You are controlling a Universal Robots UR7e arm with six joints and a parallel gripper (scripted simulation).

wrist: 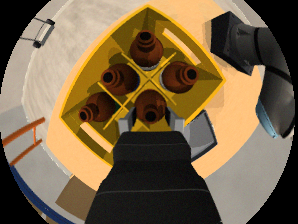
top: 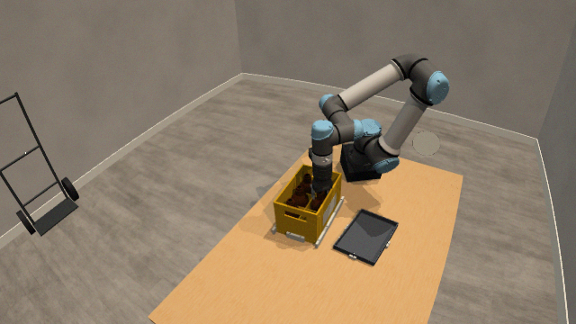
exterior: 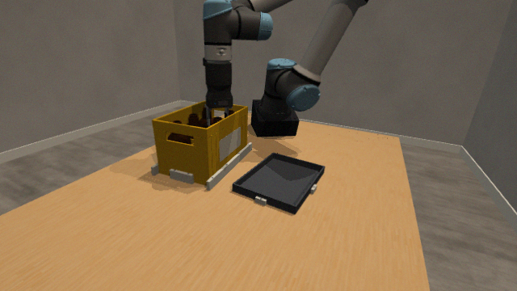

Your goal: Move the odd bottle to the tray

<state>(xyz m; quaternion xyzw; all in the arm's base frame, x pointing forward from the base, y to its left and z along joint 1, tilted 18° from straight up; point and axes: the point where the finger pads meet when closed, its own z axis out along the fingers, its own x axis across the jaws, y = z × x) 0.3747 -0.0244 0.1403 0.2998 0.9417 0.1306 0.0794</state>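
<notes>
Now: hand 7 cm above the bottle. The rest, counted from my hand: yellow crate 8 cm below, 5 cm to the right, 1 cm ahead; then dark tray 23 cm to the left, 15 cm below, 2 cm behind.
</notes>
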